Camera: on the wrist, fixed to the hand. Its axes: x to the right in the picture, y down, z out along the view.
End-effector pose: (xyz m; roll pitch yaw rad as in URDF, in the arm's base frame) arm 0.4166 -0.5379 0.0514 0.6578 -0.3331 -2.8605
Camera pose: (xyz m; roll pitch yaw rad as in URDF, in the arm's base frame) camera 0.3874 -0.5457 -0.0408 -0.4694 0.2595 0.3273
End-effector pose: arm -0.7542 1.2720 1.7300 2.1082 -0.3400 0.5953
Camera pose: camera -0.8060 1.3531 1.7179 -1.9039 0.3744 -2.4624
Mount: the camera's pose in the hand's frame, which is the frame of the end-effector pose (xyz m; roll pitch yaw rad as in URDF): -0.0016 -0.0598 -0.0764 0.1753 -0.0853 3.1321
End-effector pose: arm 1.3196 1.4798 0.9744 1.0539 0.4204 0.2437
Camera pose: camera 1.2737 1.5064 0.8931 -0.9126 -0.4696 -2.8200
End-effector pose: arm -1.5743 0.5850 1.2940 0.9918 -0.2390 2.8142
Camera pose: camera -1.6035 0.5619 1.2044 -0.8028 0.1839 -0.2601
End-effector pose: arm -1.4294 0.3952 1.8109 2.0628 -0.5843 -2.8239
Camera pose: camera -1.4070 0.3019 1.7962 -1.8329 0.6141 0.4152
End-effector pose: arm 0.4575 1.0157 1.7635 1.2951 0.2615 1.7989
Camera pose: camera 0.4067 0.9815 1.6882 -1.1429 -0.2929 -1.2597
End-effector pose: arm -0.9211 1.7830 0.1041 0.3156 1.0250 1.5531
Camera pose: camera -0.8894 1.7037 0.0581 -0.1750 -1.1087 -1.5493
